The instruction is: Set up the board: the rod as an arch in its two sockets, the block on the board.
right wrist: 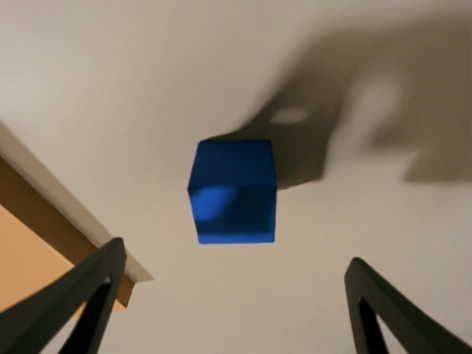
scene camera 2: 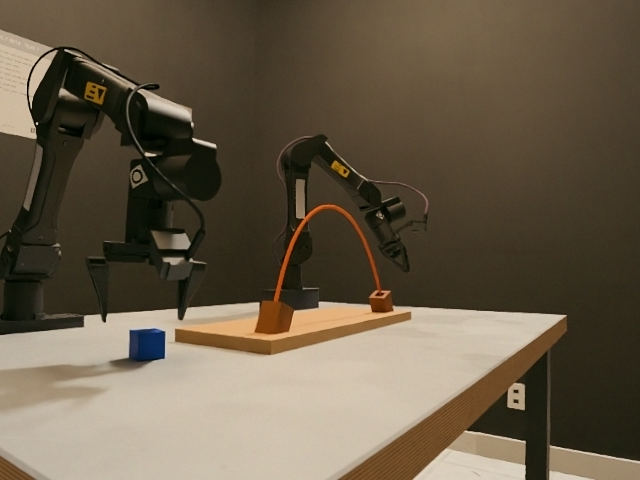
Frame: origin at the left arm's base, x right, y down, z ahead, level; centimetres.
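Seen in the pictures: left gripper, fingertip midpoint: (scene camera 2: 406,270); right gripper, fingertip midpoint: (right wrist: 237,256) (scene camera 2: 143,321); left arm's base at its link origin: (scene camera 2: 290,292); right arm's base at its link origin: (scene camera 2: 22,324).
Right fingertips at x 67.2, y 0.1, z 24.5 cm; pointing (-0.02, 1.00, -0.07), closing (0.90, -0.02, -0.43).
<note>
Offsets run from my right fingertips to a thing's middle. "pt": to the spot under its first point. Level surfaces: height alone.
The orange rod @[pt dz +7.0, dx -34.7, dy -18.3 cm] (scene camera 2: 328,207) stands as an arch, one end at the near brown socket @[pt dz +9.1, dx -15.7, dy +0.2 cm] (scene camera 2: 273,317) and the other in the far brown socket @[pt dz +9.1, dx -53.9, dy +0.0 cm] (scene camera 2: 381,301). Both sockets are on the wooden board @[dz +3.0, dx -36.8, dy +1.2 cm] (scene camera 2: 227,341) (right wrist: 25,255). The blue block @[dz +1.1, dx +0.3, dy +2.8 cm] (scene camera 2: 147,345) (right wrist: 233,192) lies on the table beside the board. My right gripper (scene camera 2: 143,317) (right wrist: 237,256) is open and empty, above the table near the block; in the right wrist view the block shows ahead of and between its fingertips. My left gripper (scene camera 2: 405,268) is raised beyond the far socket, seen side-on and small, so its opening is unclear.
The white table @[dy +4.6 cm] (scene camera 2: 310,408) has a wooden edge running along the right of the picture. The board's corner lies close to one right fingertip in the right wrist view. The arch stands tall between the two arms. Arm shadows fall on the table around the block.
</note>
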